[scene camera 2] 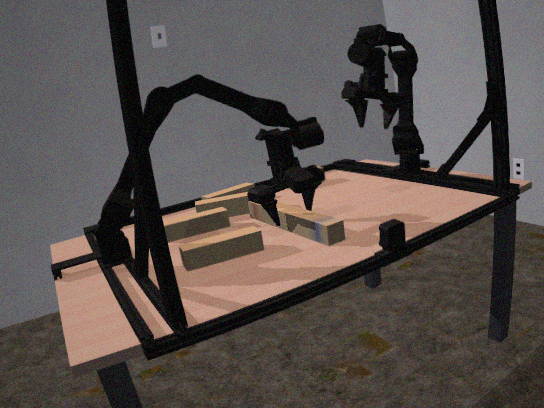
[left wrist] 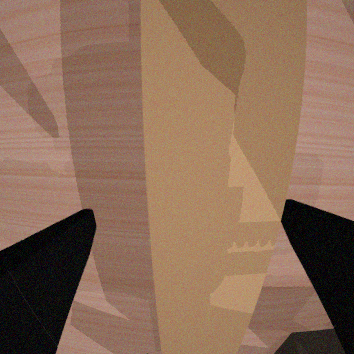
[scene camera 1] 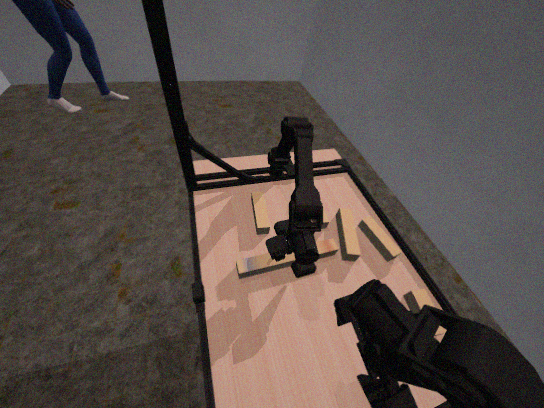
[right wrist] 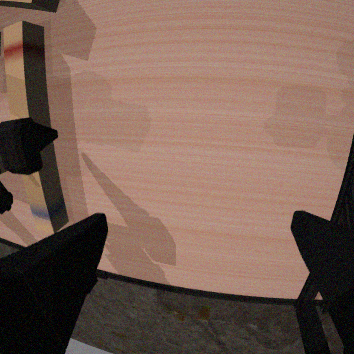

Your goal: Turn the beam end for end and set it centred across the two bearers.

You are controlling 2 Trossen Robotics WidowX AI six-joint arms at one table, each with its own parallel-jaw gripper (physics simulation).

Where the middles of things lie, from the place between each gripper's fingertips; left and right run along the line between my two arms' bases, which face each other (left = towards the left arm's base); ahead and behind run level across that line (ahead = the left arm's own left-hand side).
Right now my right hand is 29 cm to the right of the beam (scene camera 2: 327, 230), 17 cm above it and 1 cm short of it.
My left gripper is now 1 cm to the right of the beam.
